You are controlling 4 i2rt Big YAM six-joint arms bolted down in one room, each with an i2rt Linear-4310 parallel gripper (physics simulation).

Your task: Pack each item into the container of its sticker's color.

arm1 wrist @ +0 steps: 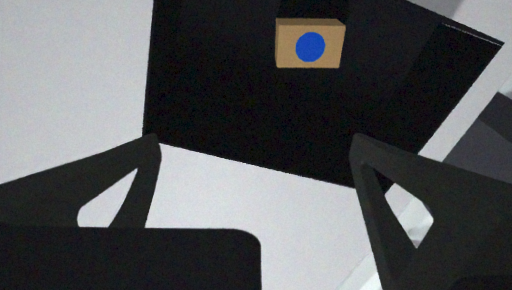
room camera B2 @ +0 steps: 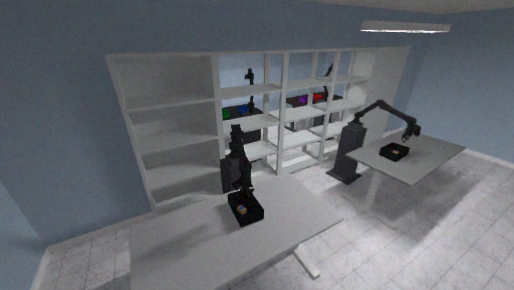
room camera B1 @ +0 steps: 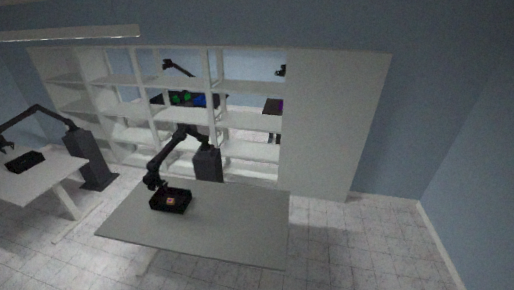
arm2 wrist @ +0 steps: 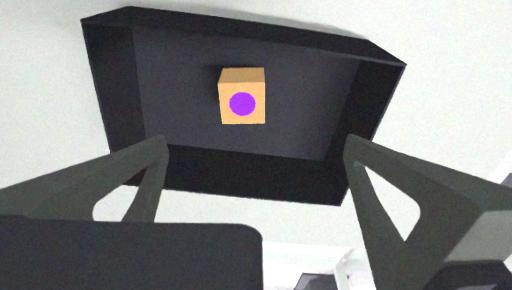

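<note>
A tan box with a blue sticker (arm1 wrist: 310,46) (room camera B2: 242,209) lies in a black tray (arm1 wrist: 225,110) (room camera B2: 253,218). My arm1 gripper (arm1 wrist: 255,137) is open, short of that box, with no item between its fingers. A tan box with a purple sticker (arm2 wrist: 242,102) (room camera B1: 170,201) lies in another black tray (arm2 wrist: 250,172) (room camera B1: 186,201). My arm2 gripper (arm2 wrist: 255,138) is open, short of that box. Beyond the shelves show green (room camera B1: 187,96) (room camera B2: 226,114), blue (room camera B1: 200,100) (room camera B2: 243,109), purple (room camera B1: 281,106) (room camera B2: 303,100) and red (room camera B2: 318,97) shapes, too small to make out. Arms there cannot be numbered.
A tall white shelf unit (room camera B1: 285,120) (room camera B2: 216,100) stands behind two tables (room camera B1: 240,225) (room camera B2: 300,200). Two arms show in front of it, each over a tray. Parts of two more arms show through its openings, near dark surfaces (room camera B1: 272,106) (room camera B2: 257,112).
</note>
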